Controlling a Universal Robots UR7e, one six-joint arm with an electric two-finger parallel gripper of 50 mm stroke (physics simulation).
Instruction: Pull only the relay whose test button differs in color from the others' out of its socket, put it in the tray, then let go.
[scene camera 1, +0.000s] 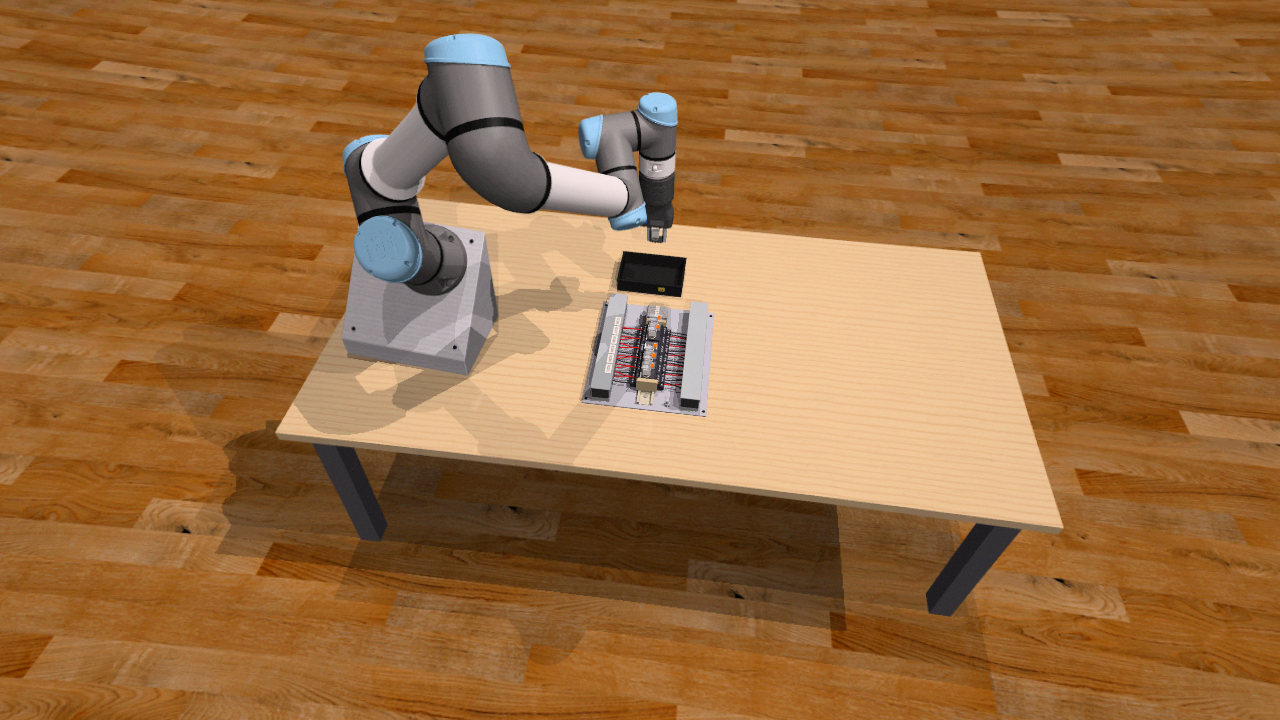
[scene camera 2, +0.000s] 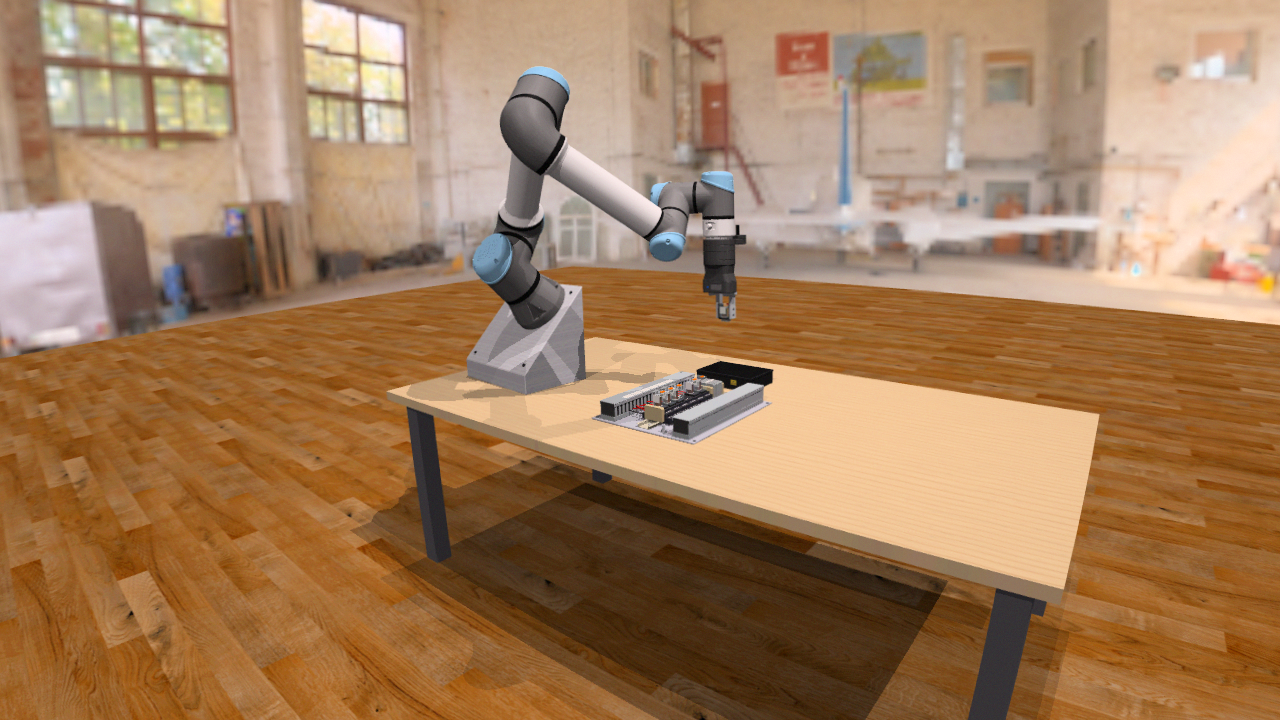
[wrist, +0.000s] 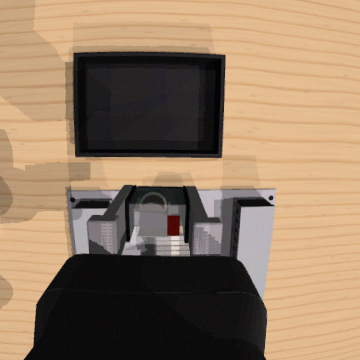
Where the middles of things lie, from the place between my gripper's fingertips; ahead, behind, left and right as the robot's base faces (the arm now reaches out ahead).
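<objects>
There is the grey mounting panel (scene camera 1: 622, 395). My hand is 2 cm short of the panel, and it is also 18 cm above it and 20 cm to the left of it.
</objects>
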